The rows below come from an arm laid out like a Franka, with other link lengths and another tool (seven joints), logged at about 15 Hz.
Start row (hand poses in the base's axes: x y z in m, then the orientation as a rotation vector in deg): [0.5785 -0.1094 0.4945 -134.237 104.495 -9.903]
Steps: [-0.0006 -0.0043 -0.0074 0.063 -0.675 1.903]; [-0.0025 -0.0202 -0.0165 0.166 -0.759 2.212]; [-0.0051 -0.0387 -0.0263 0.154 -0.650 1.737]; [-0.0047 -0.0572 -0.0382 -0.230 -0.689 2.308]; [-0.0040 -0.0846 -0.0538 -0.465 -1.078 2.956]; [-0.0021 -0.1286 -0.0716 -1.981 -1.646 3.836]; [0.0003 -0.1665 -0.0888 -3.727 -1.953 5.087]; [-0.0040 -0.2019 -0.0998 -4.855 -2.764 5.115]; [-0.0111 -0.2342 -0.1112 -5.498 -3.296 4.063]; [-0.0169 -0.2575 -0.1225 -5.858 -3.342 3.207]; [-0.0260 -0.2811 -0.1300 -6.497 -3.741 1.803]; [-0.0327 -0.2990 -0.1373 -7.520 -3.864 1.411]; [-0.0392 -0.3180 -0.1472 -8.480 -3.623 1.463]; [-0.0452 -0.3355 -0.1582 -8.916 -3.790 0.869]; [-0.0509 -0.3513 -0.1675 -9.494 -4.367 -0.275]
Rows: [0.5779 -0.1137 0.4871 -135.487 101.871 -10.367]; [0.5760 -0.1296 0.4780 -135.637 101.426 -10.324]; [0.5734 -0.1481 0.4682 -135.298 102.054 -10.273]; [0.5738 -0.1666 0.4563 -136.020 101.468 -10.609]; [0.5745 -0.1940 0.4407 -136.521 100.579 -11.190]; [0.5764 -0.2380 0.4229 -137.968 99.713 -13.173]; [0.5788 -0.2759 0.4057 -139.997 98.539 -15.048]; [0.5745 -0.3113 0.3947 -140.309 98.454 -17.065]; [0.5674 -0.3436 0.3833 -139.550 99.698 -18.441]; [0.5616 -0.3669 0.3720 -139.034 100.842 -18.966]; [0.5525 -0.3905 0.3645 -138.011 102.568 -20.240]; [0.5458 -0.4084 0.3572 -138.244 103.282 -21.459]; [0.5393 -0.4274 0.3473 -139.028 103.607 -22.155]; [0.5333 -0.4449 0.3363 -138.680 104.382 -22.867]; [0.5276 -0.4607 0.3270 -137.685 105.666 -24.258]
